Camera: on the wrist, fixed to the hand. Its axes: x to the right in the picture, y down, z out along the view.
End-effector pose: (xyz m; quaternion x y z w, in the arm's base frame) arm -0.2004 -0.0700 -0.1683 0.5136 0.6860 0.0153 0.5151
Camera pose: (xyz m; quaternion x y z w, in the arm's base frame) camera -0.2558 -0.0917 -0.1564 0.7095 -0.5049 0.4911 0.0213
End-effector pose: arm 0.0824 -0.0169 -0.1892 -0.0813 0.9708 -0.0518 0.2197
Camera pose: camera 0.0971 -0.0509 -0.1411 0.9670 0.1088 0.2106 0.0929
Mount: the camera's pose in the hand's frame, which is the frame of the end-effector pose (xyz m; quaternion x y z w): -0.0271 -0.0419 -0.0346 0.0099 -0.0333 0.9987 0.0365
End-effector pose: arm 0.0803 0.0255 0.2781 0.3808 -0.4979 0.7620 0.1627
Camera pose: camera 0.1099 0.0785 0.2772 0.4564 0.3964 -0.1826 0.7754
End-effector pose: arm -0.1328 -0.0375 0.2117 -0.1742 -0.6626 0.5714 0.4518
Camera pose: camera -0.0788 -0.0490 0.2371 0.6446 -0.1404 -0.4844 0.5745
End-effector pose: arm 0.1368 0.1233 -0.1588 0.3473 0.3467 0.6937 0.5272
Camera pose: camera 0.1335 0.1015 -0.2154 -0.3873 0.3449 -0.5369 0.6655
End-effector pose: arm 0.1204 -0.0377 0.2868 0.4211 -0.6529 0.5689 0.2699
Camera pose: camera 0.1655 0.0025 0.2930 0.6151 0.4477 -0.2827 0.5842
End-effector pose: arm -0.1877 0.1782 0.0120 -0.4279 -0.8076 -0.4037 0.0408
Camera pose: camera -0.2106 0.1237 -0.0018 -0.8353 0.3925 0.0483 0.3820
